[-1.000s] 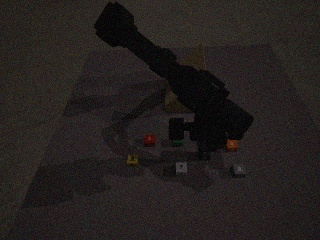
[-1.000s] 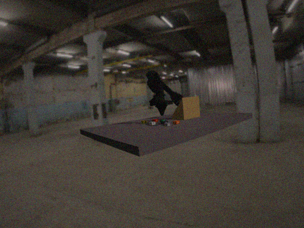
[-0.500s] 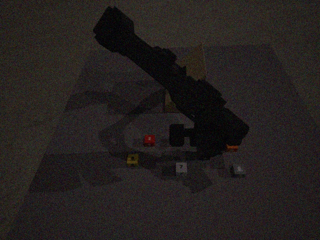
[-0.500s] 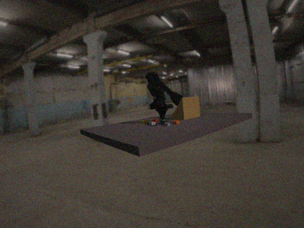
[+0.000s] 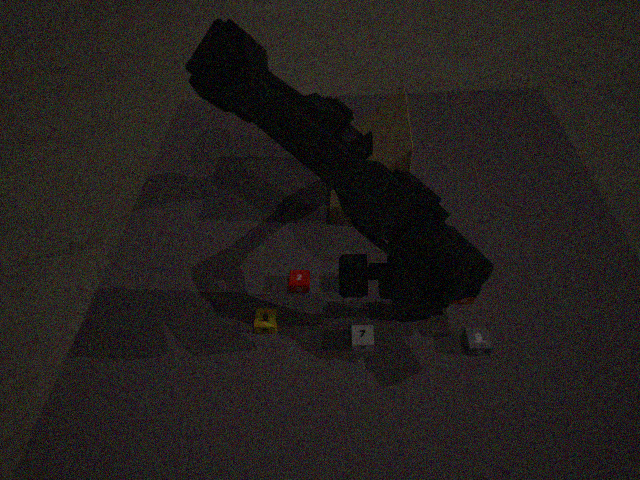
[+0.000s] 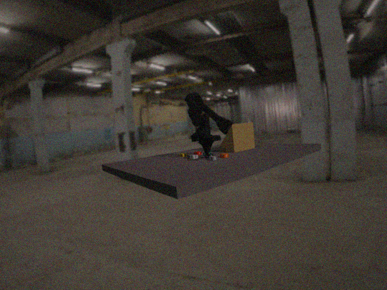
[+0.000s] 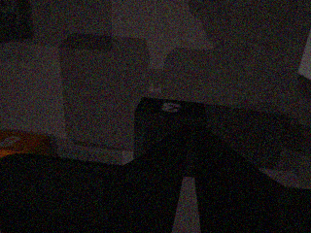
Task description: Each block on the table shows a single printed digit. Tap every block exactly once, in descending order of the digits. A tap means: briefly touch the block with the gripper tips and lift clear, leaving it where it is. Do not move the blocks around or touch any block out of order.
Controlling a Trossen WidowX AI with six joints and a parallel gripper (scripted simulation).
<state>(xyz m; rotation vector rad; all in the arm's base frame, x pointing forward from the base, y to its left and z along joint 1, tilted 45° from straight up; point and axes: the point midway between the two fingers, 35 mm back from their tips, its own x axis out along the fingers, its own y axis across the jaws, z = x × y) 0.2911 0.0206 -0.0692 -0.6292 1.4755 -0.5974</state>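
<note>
Right now the black block is 10 mm behind my gripper tip, 10 mm to the left of it and 10 mm below it. Also, from my gripper tip: white block: 50 mm ahead, 60 mm to the right, 10 mm below; orange block: 40 mm behind, 100 mm to the left, 10 mm below; green block: 60 mm behind, 70 mm to the right, 10 mm below.
</note>
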